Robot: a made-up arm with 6 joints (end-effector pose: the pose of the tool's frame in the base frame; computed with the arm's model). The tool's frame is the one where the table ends. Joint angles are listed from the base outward.
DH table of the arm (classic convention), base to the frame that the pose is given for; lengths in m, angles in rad. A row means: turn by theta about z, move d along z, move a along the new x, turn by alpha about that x. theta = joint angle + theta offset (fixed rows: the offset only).
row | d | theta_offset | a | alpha
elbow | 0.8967 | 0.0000 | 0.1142 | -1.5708
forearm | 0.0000 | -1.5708 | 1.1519 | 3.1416
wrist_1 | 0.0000 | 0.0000 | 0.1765 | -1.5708
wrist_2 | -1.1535 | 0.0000 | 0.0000 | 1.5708
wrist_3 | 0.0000 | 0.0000 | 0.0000 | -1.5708
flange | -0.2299 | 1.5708 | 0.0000 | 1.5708
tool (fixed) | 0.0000 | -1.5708 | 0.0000 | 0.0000
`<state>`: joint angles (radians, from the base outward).
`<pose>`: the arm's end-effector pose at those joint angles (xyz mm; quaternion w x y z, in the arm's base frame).
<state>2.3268 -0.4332 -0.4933 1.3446 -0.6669 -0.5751</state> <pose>-565.4 801.6 2006.4 0.5809 -0.3401 -0.2481 0.6967</pose>
Working (the frame after each row of the table, in the pose's form):
after elbow: -78.3 83.1 896.7 0.2802 -0.2802 -0.6492 0.6492
after forearm: 253.4 -268.7 1942.2 0.3961 -0.6979 -0.1136 -0.5857
after wrist_1: 246.1 -261.0 2118.4 0.2885 0.6294 -0.2716 0.6684
after wrist_2: -543.8 576.7 2049.1 0.3634 -0.0938 -0.0694 -0.9243
after wrist_3: -543.8 576.7 2049.1 0.0177 0.0755 -0.6336 0.7698
after flange: -565.4 801.6 2006.4 0.0819 0.4159 -0.0651 -0.9034

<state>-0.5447 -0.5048 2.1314 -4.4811 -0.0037 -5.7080</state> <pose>-1487.7 900.3 2420.1 0.1505 0.3195 0.2853 0.8910</pose>
Working (the frame after each row of the table, in the pose's form):
after elbow: 97.7 -59.2 896.7 0.6810 -0.6810 0.1902 -0.1902
after forearm: -378.8 229.5 1904.9 0.5099 0.1822 -0.6832 0.4899
after wrist_1: -451.9 273.8 1750.5 0.4891 0.2317 0.8297 -0.1366
after wrist_2: -1315.1 796.7 2309.0 0.2712 -0.8521 -0.4469 0.0246
after wrist_3: -1315.1 796.7 2309.0 0.4101 0.7937 0.3342 0.3001
after flange: -1487.7 900.3 2420.1 0.5236 -0.4276 0.0242 -0.7365

